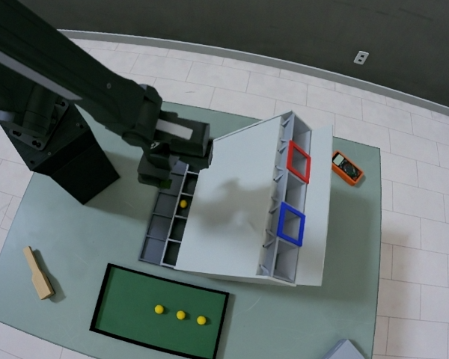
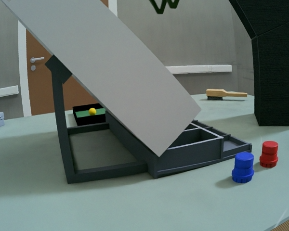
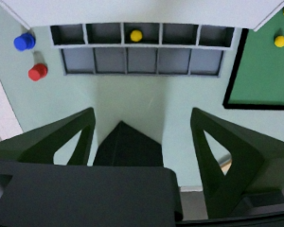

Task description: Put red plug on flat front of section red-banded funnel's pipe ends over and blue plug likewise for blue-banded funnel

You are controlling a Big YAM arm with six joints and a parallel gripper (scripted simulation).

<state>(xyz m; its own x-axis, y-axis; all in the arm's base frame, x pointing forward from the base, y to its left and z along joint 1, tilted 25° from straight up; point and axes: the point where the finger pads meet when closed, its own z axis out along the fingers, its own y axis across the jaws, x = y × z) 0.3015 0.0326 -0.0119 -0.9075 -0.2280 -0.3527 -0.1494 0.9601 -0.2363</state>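
The green marble tray is 7 cm ahead of my hand, 31 cm to the right of it and 30 cm below it. The rest, counted from my hand: sloped cover: 14 cm ahead, 3 cm to the left, 10 cm below.
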